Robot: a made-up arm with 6 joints.
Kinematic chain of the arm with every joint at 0, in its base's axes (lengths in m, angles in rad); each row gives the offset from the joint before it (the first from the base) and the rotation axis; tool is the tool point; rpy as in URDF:
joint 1: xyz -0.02 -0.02 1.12 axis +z
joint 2: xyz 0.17 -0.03 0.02 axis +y
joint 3: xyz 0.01 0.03 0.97 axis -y
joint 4: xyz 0 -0.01 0.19 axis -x
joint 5: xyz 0.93 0 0.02 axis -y
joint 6: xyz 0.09 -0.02 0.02 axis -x
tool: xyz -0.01 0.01 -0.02 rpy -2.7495 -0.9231 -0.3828
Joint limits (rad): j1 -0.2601..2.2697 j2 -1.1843..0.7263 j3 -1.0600..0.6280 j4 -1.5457..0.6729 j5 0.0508..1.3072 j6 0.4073..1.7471
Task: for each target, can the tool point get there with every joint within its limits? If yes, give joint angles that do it. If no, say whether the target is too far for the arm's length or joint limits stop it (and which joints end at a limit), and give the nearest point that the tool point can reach.
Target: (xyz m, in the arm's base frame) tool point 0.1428 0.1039 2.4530
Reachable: yes | joints 0.9165 -0.8745 -0.3917 -0.1808 0.6080 1.0436
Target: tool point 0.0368 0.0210 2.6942
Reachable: yes | joints 1.9785 -0.8056 0.0175 -0.6383 0.1545 1.6292
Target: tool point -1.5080 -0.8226 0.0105
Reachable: no: joint limits stop it (at a limit: joint 1, joint 2, joint 3, joint 4, joint 6) | nearest point -0.5890 0.6265 0.8349 | short by 1.904 m
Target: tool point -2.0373 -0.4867 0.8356
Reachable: no: joint limits stop it (at a limit: joint 2, joint 3, joint 5, joint 6) | nearest point -1.2274 -0.2993 2.3538 | short by 1.731 m
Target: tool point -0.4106 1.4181 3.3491
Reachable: no: too far | nearest point -0.3189 1.0805 2.7637 | short by 0.682 m
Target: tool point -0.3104 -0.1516 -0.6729
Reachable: no: joint limits stop it (at a limit: joint 1, joint 2, joint 3, joint 4, joint 5) | nearest point -0.4802 0.5851 0.8385 | short by 1.690 m
